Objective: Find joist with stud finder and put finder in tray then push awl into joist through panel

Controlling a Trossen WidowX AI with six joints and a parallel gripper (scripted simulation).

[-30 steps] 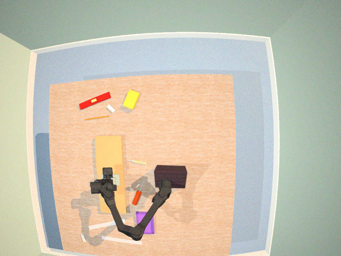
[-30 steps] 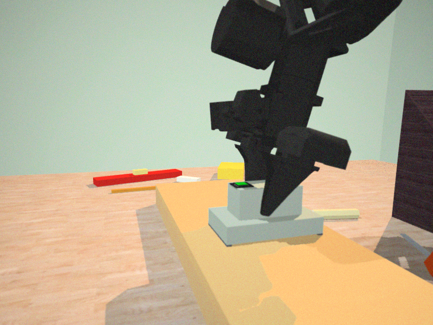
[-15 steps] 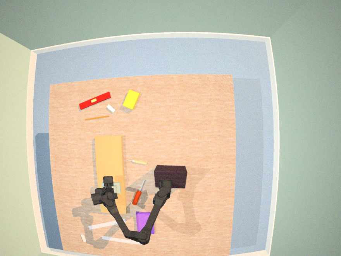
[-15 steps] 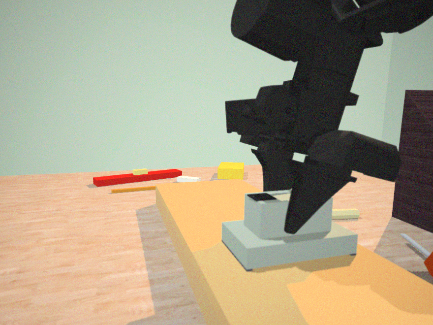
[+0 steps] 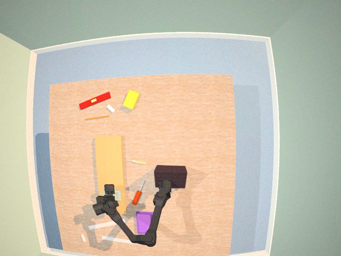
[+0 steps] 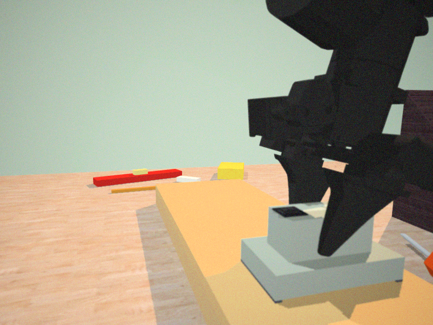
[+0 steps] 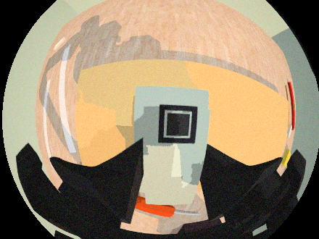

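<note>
Now: gripper tip 19 cm past the purple tray, 23 cm to the right of it and 5 cm above it. From my gripper tip the other things lie so: stud finder: 2 cm above; square indicator: 2 cm ahead, 3 cm above; awl: 18 cm behind, 20 cm to the right, 6 cm below.
</note>
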